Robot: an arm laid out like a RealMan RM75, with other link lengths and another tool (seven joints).
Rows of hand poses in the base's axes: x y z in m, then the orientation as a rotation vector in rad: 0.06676 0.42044 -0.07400 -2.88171 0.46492 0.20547; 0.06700 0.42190 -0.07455 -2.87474 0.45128 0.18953; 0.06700 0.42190 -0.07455 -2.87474 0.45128 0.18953; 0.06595 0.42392 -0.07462 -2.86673 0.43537 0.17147; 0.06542 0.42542 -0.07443 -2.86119 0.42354 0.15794; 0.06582 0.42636 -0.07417 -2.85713 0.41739 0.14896; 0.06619 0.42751 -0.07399 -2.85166 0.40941 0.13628; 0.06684 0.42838 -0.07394 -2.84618 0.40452 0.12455; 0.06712 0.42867 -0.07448 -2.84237 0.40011 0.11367; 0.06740 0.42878 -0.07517 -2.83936 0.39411 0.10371; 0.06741 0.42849 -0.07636 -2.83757 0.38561 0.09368; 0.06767 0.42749 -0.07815 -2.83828 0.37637 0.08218
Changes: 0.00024 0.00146 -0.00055 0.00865 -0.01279 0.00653; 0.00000 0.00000 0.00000 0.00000 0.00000 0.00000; -0.00105 0.00202 -0.00007 0.00983 -0.01460 0.00774; -0.00053 0.00150 0.00019 0.00679 -0.01092 0.00585; 0.00040 0.00094 0.00026 0.00454 -0.00713 0.00271; 0.00037 0.00115 0.00018 0.00598 -0.00999 0.00342; 0.00065 0.00087 0.00005 0.00549 -0.00904 0.00145; 0.00028 0.00029 -0.00054 0.00378 -0.00827 0.00144; 0.00028 0.00011 -0.00069 0.00325 -0.00775 0.00270; 0.00001 -0.00029 -0.00119 0.00237 -0.00796 0.00454; 0.00026 -0.00100 -0.00179 -0.00013 -0.00880 0.00521
